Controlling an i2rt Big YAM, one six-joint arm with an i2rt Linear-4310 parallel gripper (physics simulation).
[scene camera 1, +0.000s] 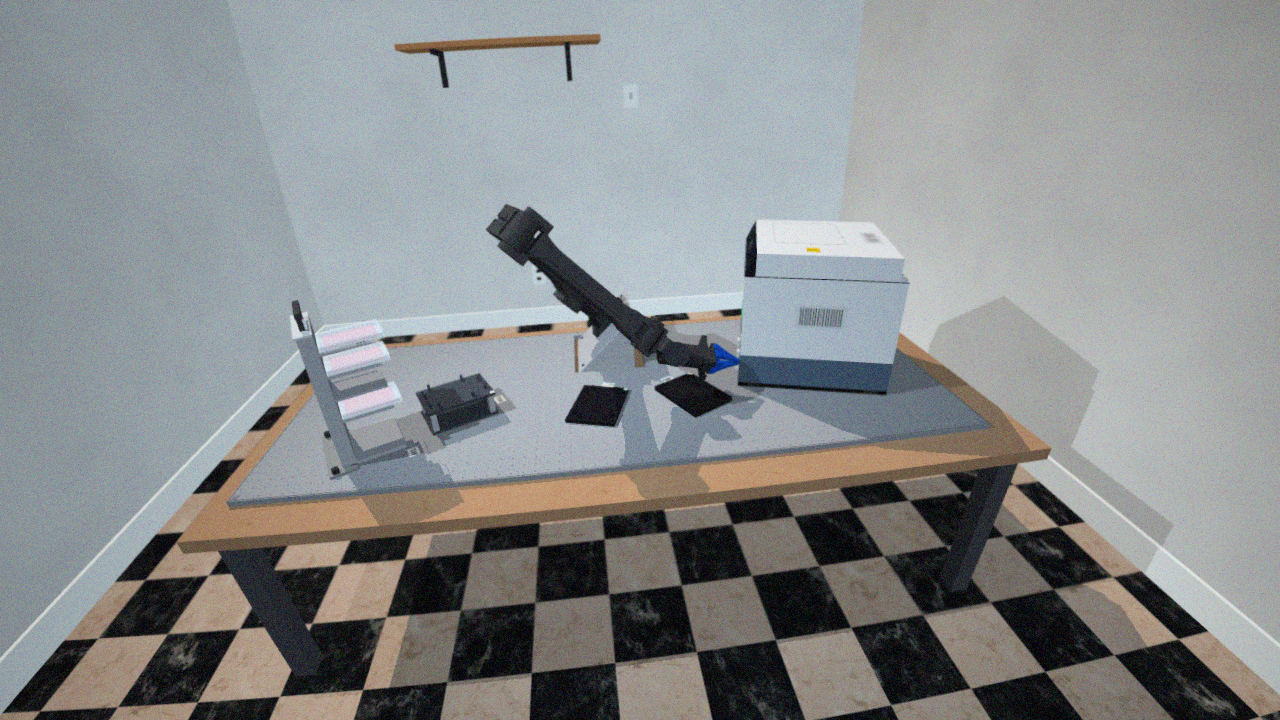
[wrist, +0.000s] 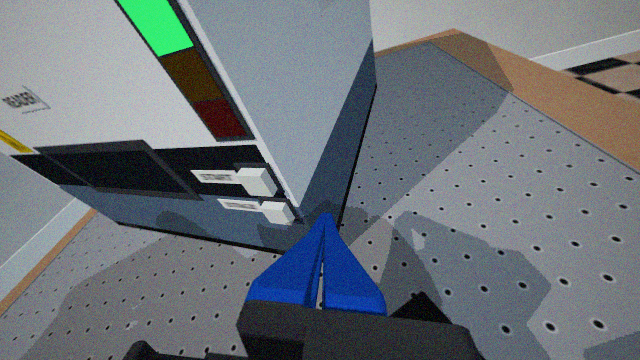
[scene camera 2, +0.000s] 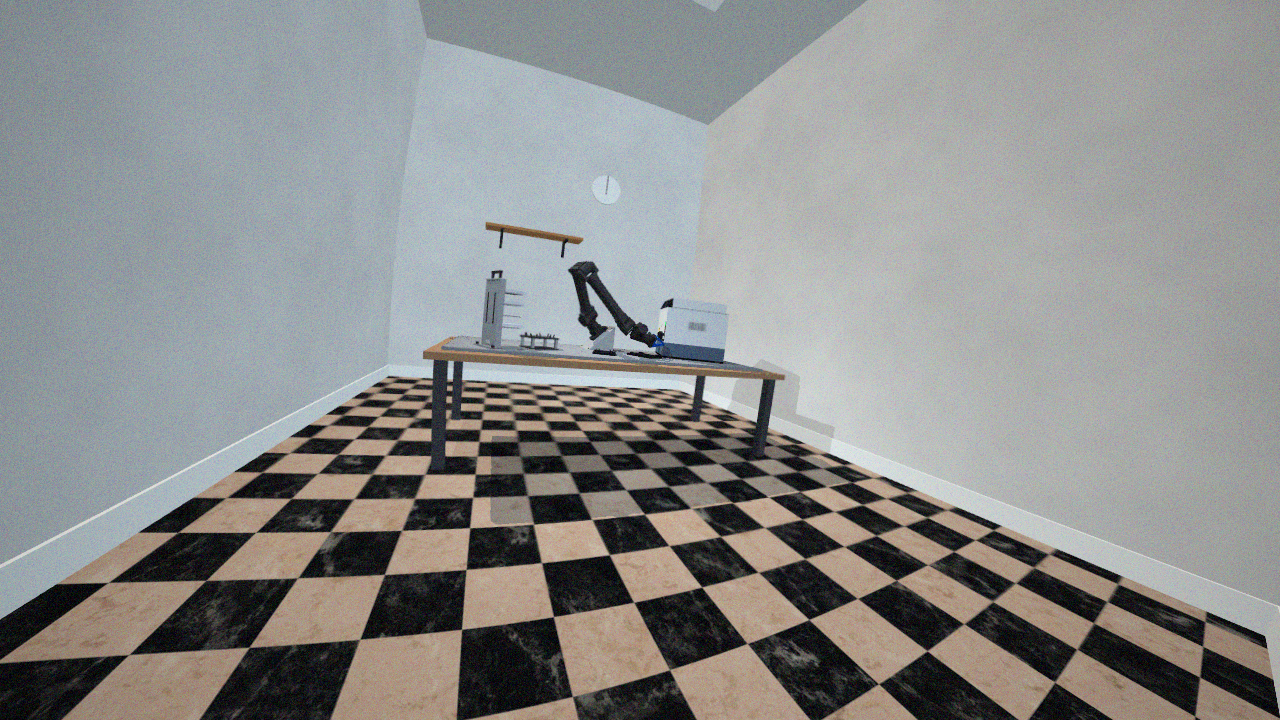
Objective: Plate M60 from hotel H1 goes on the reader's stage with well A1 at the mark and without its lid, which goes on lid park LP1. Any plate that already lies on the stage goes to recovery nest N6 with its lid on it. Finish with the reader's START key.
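Places are measured from the arm's base along level axes (x ahead, y left, z up), in centimetres.
Where they show: gripper, fingertip midpoint: (scene camera 1: 738, 362) (wrist: 326, 219) (scene camera 2: 664, 344); arm's base, link origin: (scene camera 2: 599, 334).
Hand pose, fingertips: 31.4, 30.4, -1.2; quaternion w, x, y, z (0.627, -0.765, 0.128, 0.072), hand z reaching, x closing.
Things, the pixels of their top centre, and the offset from my fingertips, as dx, dy, dz. "pt": a spot on its surface instead. Level surfaces: height alone.
- blue reader, top centre: (scene camera 1: 818, 236) (scene camera 2: 693, 302) -12.7, +23.4, +27.6
- lit green lamp, surface spot: (wrist: 157, 25) pt -3.3, +1.0, +12.0
- START key, top centre: (wrist: 252, 168) -3.3, +1.0, +4.8
- lower STAGE key, top centre: (wrist: 274, 202) -3.3, +1.0, +1.6
- dark raised rack, top centre: (scene camera 1: 453, 386) (scene camera 2: 540, 333) -0.4, -70.5, -0.2
- grey perforated board, surface height: dz -7.8
The white and blue reader (scene camera 1: 819, 313) (scene camera 2: 693, 329) (wrist: 90, 85) stands at the right of the table. Its front shows a lit green lamp (wrist: 157, 25), a START key (wrist: 256, 181) and a lower STAGE key (wrist: 277, 212). The stage does not show. My gripper (scene camera 1: 737, 360) (scene camera 2: 660, 343) (wrist: 326, 219) is shut and empty, its blue tips near the reader's lower front corner, below and right of the keys in the wrist view. The plate hotel (scene camera 1: 322, 385) (scene camera 2: 494, 311) at the left holds three pinkish plates, such as the top one (scene camera 1: 349, 335); their labels cannot be read.
A dark raised rack (scene camera 1: 456, 394) (scene camera 2: 539, 337) stands beside the hotel. Two flat black pads, one (scene camera 1: 597, 405) near the table's middle and one (scene camera 1: 693, 394) under the arm's end, lie on the grey perforated board (scene camera 1: 501, 456) (wrist: 565, 210). A wooden shelf (scene camera 1: 497, 42) hangs on the wall.
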